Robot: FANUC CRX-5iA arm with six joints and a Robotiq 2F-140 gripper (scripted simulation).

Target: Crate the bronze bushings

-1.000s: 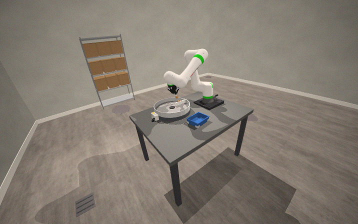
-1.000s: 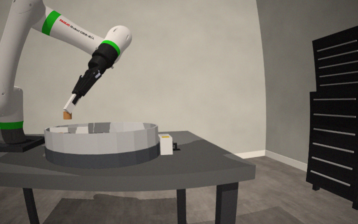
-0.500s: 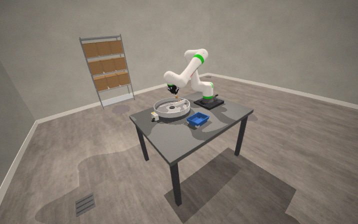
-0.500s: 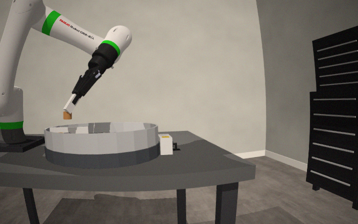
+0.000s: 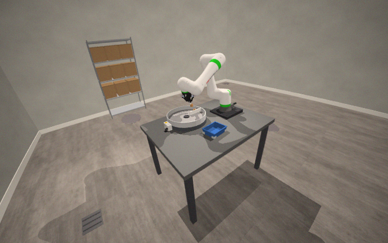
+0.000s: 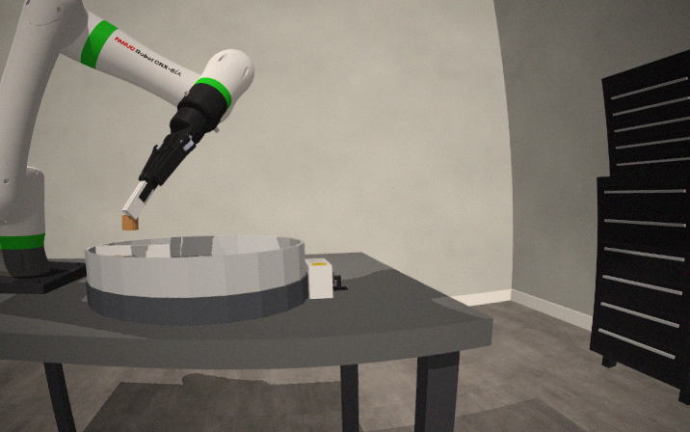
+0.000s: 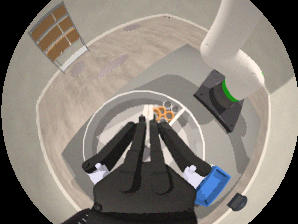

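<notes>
My gripper is now 30 mm past the blue crate, 410 mm to the right of it and 160 mm above it. Round my hand: round turning table (80 mm ahead, 60 mm to the left, 130 mm below).
</notes>
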